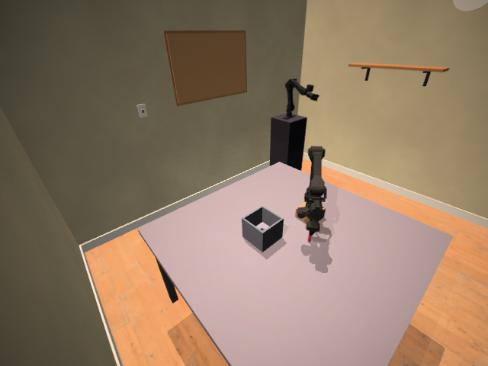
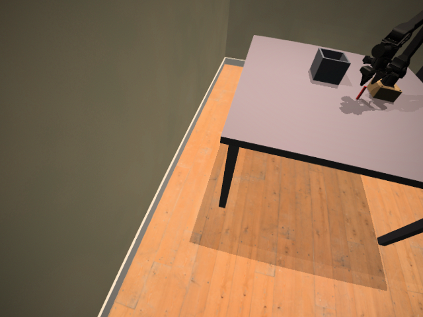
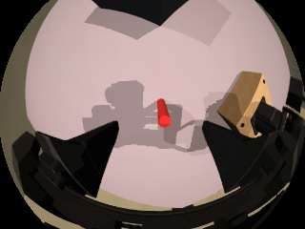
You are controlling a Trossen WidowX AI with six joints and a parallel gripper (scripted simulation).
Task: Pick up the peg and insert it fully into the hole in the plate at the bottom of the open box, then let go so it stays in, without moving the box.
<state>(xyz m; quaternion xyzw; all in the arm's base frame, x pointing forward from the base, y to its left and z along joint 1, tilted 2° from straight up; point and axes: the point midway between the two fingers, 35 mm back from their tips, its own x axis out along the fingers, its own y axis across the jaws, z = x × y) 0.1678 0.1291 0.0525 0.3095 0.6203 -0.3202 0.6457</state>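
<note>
My hand is 8 cm above the red peg. Round my hand: pale plate 17 cm ahead, 19 cm to the right, 8 cm below.
</note>
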